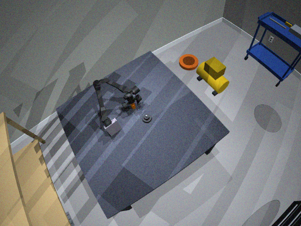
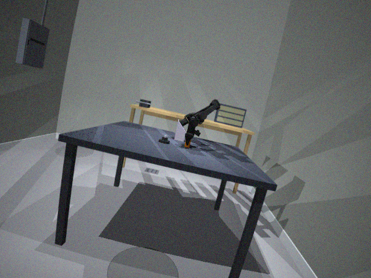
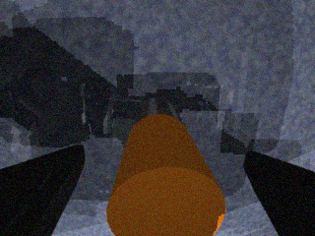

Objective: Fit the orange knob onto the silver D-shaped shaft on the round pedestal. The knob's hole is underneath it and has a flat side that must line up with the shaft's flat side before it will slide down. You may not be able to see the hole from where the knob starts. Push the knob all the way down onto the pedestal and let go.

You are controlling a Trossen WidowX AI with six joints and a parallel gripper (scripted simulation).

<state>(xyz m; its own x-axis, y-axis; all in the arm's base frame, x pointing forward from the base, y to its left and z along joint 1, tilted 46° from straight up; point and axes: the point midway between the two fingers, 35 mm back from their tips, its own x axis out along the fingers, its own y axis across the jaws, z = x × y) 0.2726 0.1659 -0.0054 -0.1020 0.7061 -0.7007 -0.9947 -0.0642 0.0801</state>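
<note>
Right now the orange knob is 20 mm above my gripper tip. From my gripper tip the other things lie so: round dark pedestal: 40 mm ahead, 180 mm to the right, 10 mm above.
</note>
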